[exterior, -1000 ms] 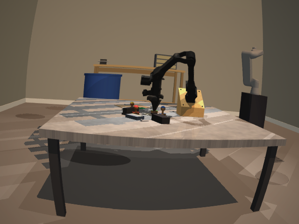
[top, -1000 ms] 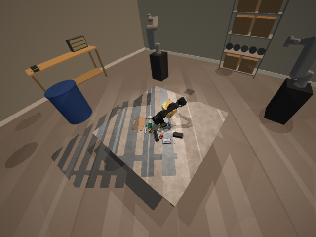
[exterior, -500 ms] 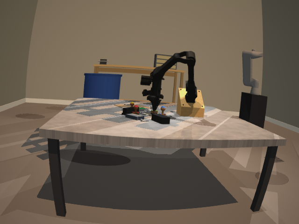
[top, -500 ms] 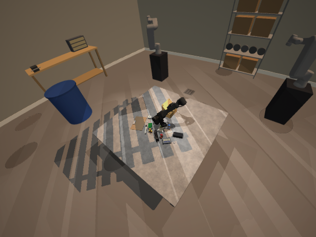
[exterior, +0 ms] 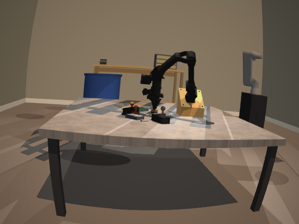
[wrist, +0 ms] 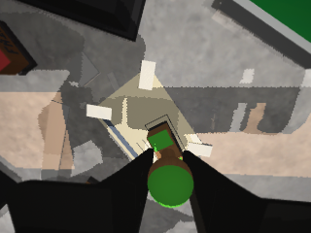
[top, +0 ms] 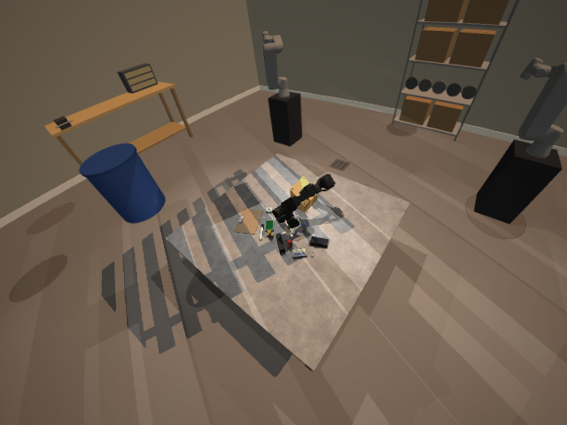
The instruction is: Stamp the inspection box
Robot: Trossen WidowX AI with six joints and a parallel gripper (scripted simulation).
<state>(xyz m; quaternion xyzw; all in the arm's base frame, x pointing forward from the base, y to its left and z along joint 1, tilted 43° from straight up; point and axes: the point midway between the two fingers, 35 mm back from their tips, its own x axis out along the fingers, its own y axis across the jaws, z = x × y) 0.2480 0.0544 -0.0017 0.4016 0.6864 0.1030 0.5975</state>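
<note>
Now: gripper tip 1 cm short of the cream card, 1 cm to the right of it and 3 cm above it. Also, from my gripper tip: blue-knobbed stamp 3 cm behind, 9 cm to the left, 1 cm below; then green ink pad 7 cm ahead, 13 cm to the right, 3 cm below; then green-knobbed PASS stamp right at my gripper tip.
</note>
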